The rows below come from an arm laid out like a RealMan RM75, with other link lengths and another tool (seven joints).
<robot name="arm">
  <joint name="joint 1" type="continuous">
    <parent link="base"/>
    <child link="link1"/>
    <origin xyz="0 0 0.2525" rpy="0 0 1.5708"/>
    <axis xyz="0 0 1"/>
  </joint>
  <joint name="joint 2" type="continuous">
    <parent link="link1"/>
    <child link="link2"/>
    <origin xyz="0 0 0" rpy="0 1.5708 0"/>
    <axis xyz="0 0 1"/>
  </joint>
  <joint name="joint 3" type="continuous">
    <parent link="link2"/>
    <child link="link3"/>
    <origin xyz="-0.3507 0 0" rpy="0 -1.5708 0"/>
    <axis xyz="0 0 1"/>
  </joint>
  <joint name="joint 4" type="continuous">
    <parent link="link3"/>
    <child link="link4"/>
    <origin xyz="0 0 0" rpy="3.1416 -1.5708 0"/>
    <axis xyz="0 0 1"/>
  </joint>
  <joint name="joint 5" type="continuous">
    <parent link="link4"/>
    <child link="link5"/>
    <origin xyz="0.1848 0 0" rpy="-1.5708 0 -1.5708"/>
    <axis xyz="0 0 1"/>
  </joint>
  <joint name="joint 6" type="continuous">
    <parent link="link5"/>
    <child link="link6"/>
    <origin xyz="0 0 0" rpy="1.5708 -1.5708 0"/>
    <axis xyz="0 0 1"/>
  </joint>
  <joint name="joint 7" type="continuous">
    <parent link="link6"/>
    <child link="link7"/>
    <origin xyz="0.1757 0 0" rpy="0 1.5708 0"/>
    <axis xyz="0 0 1"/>
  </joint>
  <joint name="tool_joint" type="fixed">
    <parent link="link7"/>
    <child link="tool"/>
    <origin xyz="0.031 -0.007 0.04" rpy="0.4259 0 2.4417"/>
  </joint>
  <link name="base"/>
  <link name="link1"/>
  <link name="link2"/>
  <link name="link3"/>
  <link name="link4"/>
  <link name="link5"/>
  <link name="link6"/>
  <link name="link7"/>
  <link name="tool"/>
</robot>
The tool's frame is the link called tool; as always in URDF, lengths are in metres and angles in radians. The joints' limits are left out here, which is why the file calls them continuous.
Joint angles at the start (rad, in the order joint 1, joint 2, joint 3, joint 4, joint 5, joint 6, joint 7):
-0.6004 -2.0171 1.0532 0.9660 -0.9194 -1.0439 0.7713
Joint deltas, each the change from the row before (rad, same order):
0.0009 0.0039 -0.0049 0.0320 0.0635 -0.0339 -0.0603
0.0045 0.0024 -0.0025 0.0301 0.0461 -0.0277 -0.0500
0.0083 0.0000 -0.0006 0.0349 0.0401 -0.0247 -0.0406
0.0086 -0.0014 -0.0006 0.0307 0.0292 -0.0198 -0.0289
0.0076 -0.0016 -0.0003 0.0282 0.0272 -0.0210 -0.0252
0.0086 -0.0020 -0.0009 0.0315 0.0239 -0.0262 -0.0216
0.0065 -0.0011 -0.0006 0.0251 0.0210 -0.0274 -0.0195
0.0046 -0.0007 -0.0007 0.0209 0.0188 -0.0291 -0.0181
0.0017 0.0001 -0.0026 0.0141 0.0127 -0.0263 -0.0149
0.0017 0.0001 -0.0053 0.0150 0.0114 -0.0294 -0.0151
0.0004 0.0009 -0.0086 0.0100 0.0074 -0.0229 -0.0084
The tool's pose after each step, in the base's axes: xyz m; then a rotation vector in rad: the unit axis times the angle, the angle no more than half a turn. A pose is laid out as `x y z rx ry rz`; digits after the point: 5 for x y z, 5 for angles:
-0.34618 0.49334 -0.03260 -2.07507 -0.10979 0.15391
-0.35107 0.48945 -0.02736 -2.07700 -0.13074 0.19328
-0.35519 0.48524 -0.02216 -2.07417 -0.14376 0.22827
-0.35810 0.48146 -0.01805 -2.07001 -0.15254 0.25353
-0.36071 0.47751 -0.01465 -2.06823 -0.15989 0.27799
-0.36257 0.47285 -0.01137 -2.06912 -0.16492 0.29968
-0.36455 0.46800 -0.00910 -2.07433 -0.17243 0.32099
-0.36633 0.46304 -0.00762 -2.08308 -0.18182 0.34158
-0.36739 0.45906 -0.00668 -2.09248 -0.19344 0.35599
-0.36834 0.45472 -0.00547 -2.10218 -0.20840 0.36887
-0.36923 0.45181 -0.00364 -2.10795 -0.22069 0.37685

